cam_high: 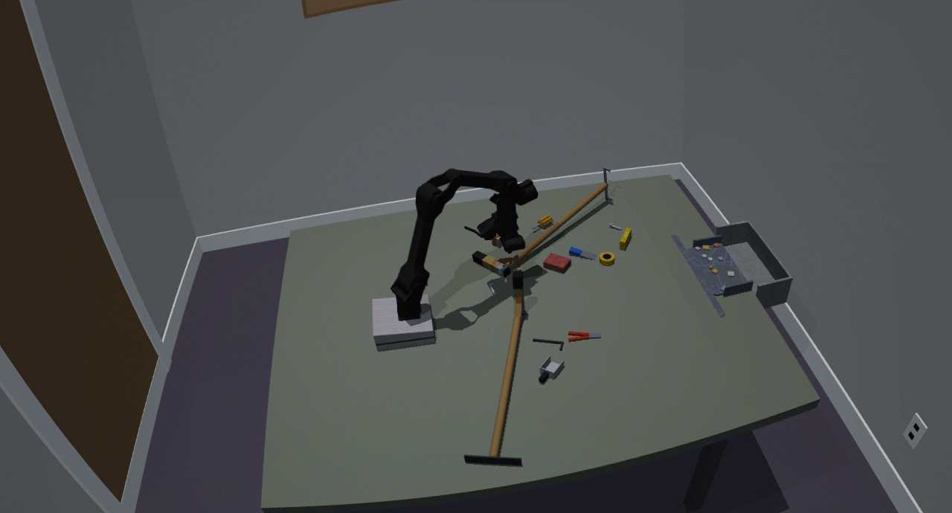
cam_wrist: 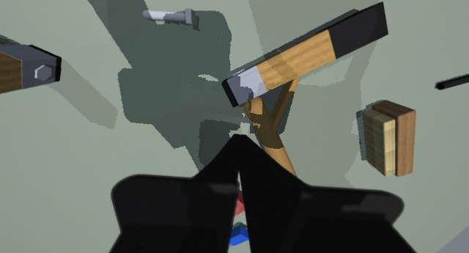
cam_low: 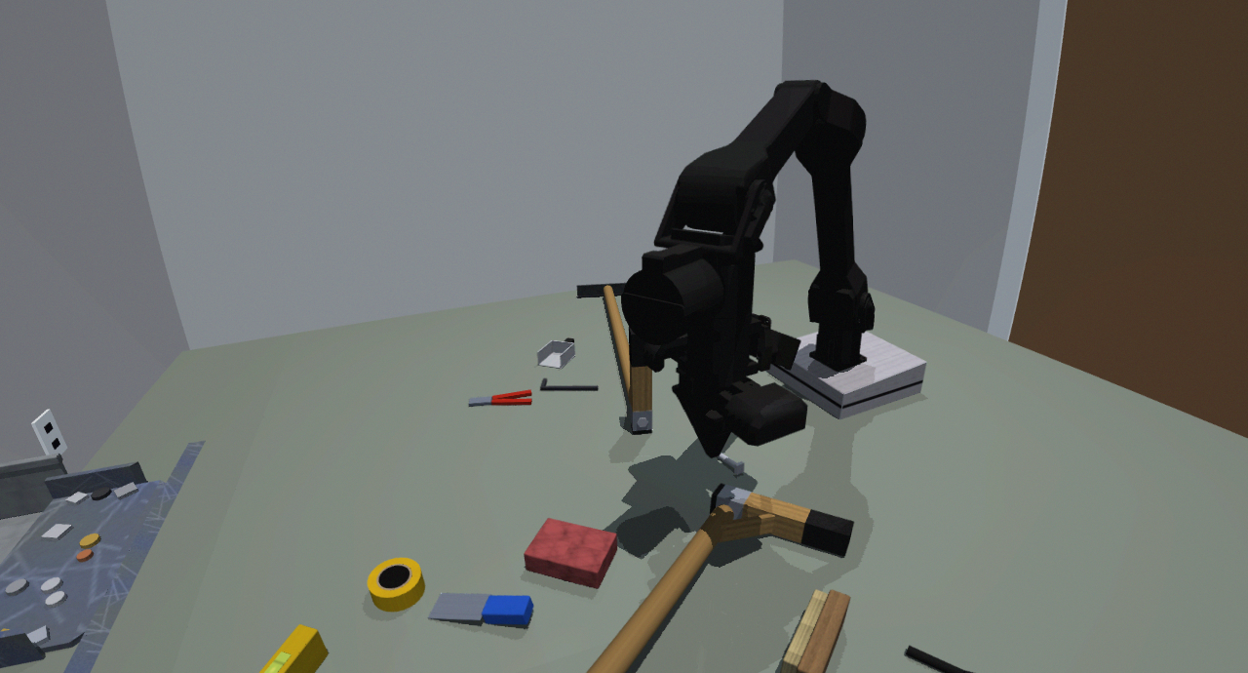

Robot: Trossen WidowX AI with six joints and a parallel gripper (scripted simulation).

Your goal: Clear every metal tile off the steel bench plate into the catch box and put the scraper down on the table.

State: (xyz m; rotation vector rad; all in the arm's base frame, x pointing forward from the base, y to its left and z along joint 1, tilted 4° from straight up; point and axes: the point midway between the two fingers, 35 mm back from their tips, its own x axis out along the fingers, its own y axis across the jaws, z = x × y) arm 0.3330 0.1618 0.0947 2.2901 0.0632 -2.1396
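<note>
My gripper tip is 46 cm to the left of the long scraper, 10 cm past it and 2 cm above it. Round my gripper tip: wooden block (18 cm to the left, 6 cm below, 2 cm ahead); then red block (15 cm ahead, 7 cm below); then putty knife (25 cm ahead, 7 cm below, 3 cm to the left).
</note>
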